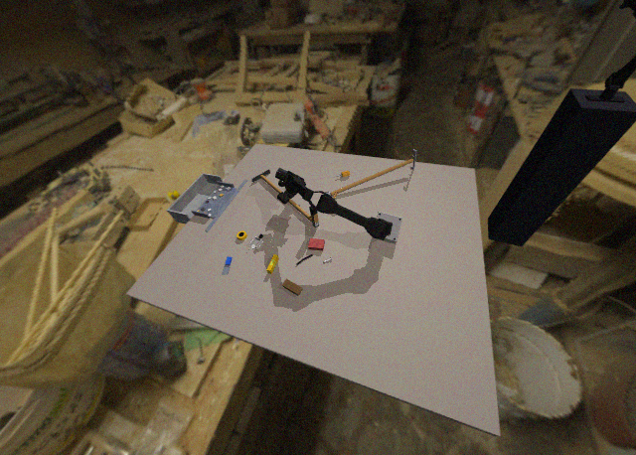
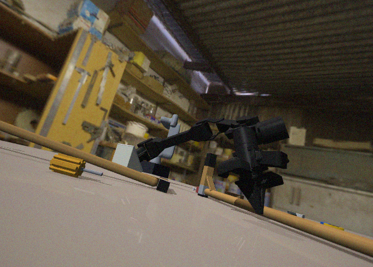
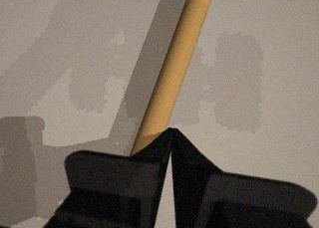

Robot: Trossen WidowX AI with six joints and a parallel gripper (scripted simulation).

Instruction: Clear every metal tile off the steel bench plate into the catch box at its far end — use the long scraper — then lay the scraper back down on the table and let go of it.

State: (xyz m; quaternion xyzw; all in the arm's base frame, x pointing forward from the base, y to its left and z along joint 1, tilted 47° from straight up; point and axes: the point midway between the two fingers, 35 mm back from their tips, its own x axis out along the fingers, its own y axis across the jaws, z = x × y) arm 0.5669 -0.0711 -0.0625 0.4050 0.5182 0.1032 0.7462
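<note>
Now: the long scraper 50 mm above my gripper tip, 20 mm ahead of it and 10 mm to the left of it. From my gripper tip the other things lie so: orange piece (290 mm to the right, 240 mm behind); then yellow ring (340 mm to the left, 120 mm ahead); then silver clip (330 mm to the left, 20 mm ahead, 10 mm below).
</note>
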